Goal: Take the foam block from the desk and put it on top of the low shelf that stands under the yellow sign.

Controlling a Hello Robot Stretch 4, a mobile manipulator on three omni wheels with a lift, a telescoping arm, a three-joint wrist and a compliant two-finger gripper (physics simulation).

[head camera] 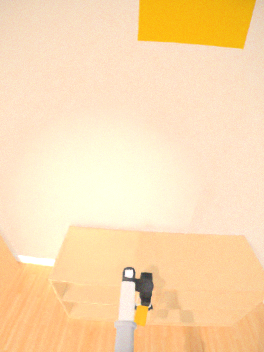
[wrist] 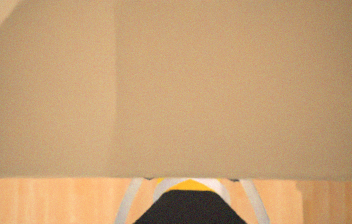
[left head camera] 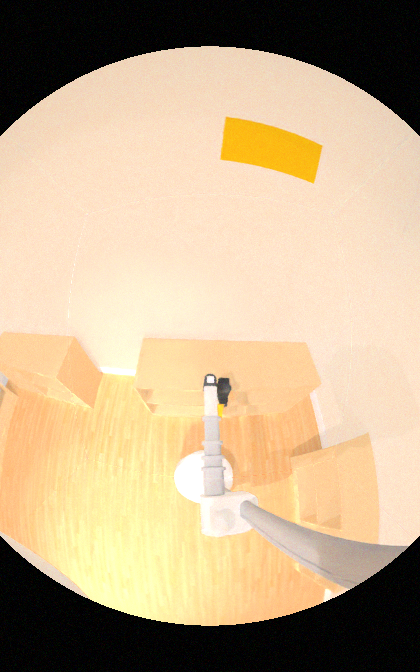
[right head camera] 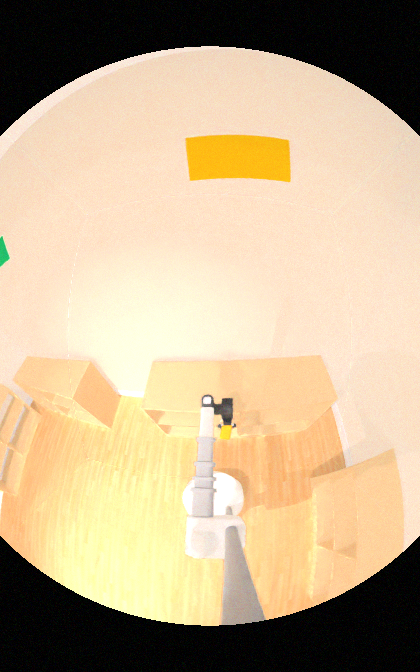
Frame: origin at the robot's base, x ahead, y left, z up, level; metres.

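Where they show: gripper, fingertip midpoint: (head camera: 142,308).
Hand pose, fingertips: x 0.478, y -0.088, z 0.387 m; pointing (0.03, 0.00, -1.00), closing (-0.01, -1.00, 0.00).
Things, the pixels of their top centre, and the offset from my fingertips. "spot": a spot on its surface instead. Level surfaces: height alone.
- yellow foam block at its top centre: (wrist: 184,200) (head camera: 141,313) dx -0.038, dy +0.006, dz +0.042 m
- low shelf at its surface level: dz +0.195 m
- yellow sign at a spot on its surface: (head camera: 195,22) spot: dx +0.419, dy -0.100, dz +1.301 m
The yellow foam block (head camera: 141,316) (left head camera: 220,410) (right head camera: 226,432) (wrist: 191,186) is between the fingers of my gripper (head camera: 143,307) (right head camera: 226,426), which is shut on it. The low shelf (head camera: 100,255) (left head camera: 170,360) (right head camera: 280,380) (wrist: 225,100) stands against the wall under the yellow sign (head camera: 195,22) (left head camera: 270,150) (right head camera: 239,158). The wrist is over the shelf top, while the block shows at its front edge. In the wrist view the front edge of the top hides the fingertips and much of the block, so these are below the level of the top.
A wooden cabinet (left head camera: 40,350) (right head camera: 60,375) stands left of the low shelf. Another wooden unit (left head camera: 357,480) (right head camera: 375,490) stands at the right. Part of a green sign (right head camera: 3,251) shows at the left edge. My base (left head camera: 192,477) (right head camera: 227,487) is on the floor before the shelf.
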